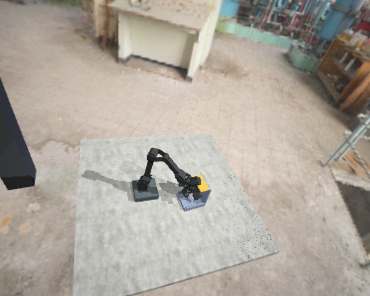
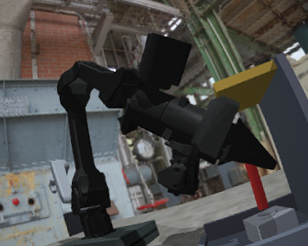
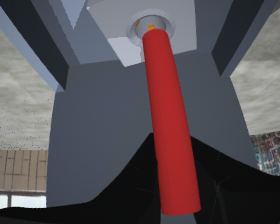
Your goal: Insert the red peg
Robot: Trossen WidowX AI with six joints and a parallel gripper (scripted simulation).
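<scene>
The back wall lies 30 mm ahead of my gripper tip, 10 mm to the right of it and 10 mm above it. Also, from my gripper tip: red peg 30 mm behind, 10 mm below; yellow roof 10 mm behind, 10 mm to the right, 100 mm above.
</scene>
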